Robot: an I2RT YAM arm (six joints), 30 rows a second.
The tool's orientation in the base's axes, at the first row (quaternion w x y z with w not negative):
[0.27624 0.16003 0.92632 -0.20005]
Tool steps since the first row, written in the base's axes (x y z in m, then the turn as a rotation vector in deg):
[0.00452 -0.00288 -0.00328 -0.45 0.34 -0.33]
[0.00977 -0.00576 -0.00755 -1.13 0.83 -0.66]
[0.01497 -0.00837 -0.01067 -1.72 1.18 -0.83]
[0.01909 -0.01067 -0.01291 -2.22 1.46 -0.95]
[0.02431 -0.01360 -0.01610 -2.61 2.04 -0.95]
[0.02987 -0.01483 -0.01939 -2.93 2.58 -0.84]
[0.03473 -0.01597 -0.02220 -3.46 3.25 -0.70]
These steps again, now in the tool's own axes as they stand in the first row. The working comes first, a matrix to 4 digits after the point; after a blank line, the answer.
The tool's axes in the first row as the columns of a matrix, in the base's axes (used below as rounded here):
[-0.7962 0.4070 0.4477]
[0.1860 0.8687 -0.4590]
[-0.5758 -0.2822 -0.7673]

[-0.00225 0.00026 0.00586 0.61 0.21 -0.10]
[-0.00450 0.00110 0.01281 1.43 0.45 -0.38]
[-0.00733 0.00183 0.01873 2.07 0.56 -0.67]
[-0.00975 0.00214 0.02335 2.59 0.63 -0.94]
[-0.01261 0.00262 0.02948 3.00 0.98 -1.38]
[-0.01538 0.00475 0.03506 3.30 1.29 -1.85]
[-0.01784 0.00653 0.03991 3.76 1.61 -2.50]

